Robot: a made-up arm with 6 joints.
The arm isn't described. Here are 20 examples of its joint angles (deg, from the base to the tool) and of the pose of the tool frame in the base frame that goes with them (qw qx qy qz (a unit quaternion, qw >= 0); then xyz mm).
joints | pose
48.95 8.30 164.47 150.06 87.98 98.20 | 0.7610 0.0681 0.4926 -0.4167 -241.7 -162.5 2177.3
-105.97 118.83 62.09 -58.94 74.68 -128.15 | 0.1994 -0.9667 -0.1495 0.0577 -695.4 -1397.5 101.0
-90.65 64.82 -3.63 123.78 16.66 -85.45 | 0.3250 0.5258 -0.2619 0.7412 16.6 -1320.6 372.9
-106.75 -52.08 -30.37 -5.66 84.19 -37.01 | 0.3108 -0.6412 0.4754 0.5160 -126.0 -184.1 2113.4
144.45 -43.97 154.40 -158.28 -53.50 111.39 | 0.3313 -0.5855 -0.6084 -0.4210 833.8 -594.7 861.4
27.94 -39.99 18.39 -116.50 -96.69 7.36 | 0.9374 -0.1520 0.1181 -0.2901 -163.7 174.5 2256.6
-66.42 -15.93 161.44 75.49 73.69 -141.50 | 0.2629 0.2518 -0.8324 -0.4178 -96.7 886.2 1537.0
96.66 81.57 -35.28 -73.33 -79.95 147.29 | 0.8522 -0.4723 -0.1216 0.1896 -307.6 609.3 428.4
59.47 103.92 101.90 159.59 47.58 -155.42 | 0.5847 -0.3224 -0.2194 -0.7114 982.3 1661.2 727.6
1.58 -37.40 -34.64 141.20 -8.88 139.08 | 0.0273 0.0870 0.6400 -0.7629 855.8 -84.4 1769.5
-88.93 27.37 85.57 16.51 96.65 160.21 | 0.6057 0.0133 0.3170 -0.7297 97.6 -564.5 2483.8
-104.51 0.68 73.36 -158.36 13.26 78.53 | 0.3299 -0.7028 -0.0291 0.6296 -181.9 -421.9 2733.8
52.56 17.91 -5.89 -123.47 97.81 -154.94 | 0.0495 -0.5237 -0.7743 -0.3518 944.0 677.8 1332.4
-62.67 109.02 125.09 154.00 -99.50 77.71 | 0.3667 0.8064 0.1059 -0.4517 504.3 -1362.8 1338.6
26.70 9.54 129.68 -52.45 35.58 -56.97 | 0.6635 0.5249 0.5124 0.1473 -200.4 -312.3 2471.9
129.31 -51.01 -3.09 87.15 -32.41 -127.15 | 0.6678 -0.1801 0.5740 -0.4384 65.5 372.8 2235.2
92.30 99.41 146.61 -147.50 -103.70 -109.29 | 0.2587 -0.8238 -0.3659 0.3473 -131.9 1098.7 1604.7
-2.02 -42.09 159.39 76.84 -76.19 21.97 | 0.5419 -0.6120 -0.3799 0.4331 -972.7 -304.8 1193.0
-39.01 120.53 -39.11 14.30 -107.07 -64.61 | 0.1472 0.7556 0.2186 -0.5997 109.4 -225.0 603.0
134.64 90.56 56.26 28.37 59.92 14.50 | 0.9041 0.3537 0.1079 -0.2142 -1357.1 1297.3 791.2
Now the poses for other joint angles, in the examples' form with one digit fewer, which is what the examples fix.
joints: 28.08 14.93 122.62 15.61 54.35 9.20
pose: 0.100 -0.974 -0.106 0.174 -178 -71 2467
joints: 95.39 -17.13 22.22 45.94 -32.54 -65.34
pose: 0.588 -0.056 0.280 -0.756 149 814 2292
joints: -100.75 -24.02 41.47 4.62 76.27 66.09
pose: 0.521 -0.343 0.746 -0.233 41 122 2566
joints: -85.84 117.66 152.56 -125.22 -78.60 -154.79
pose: 0.256 -0.202 0.902 0.283 330 -1281 1368
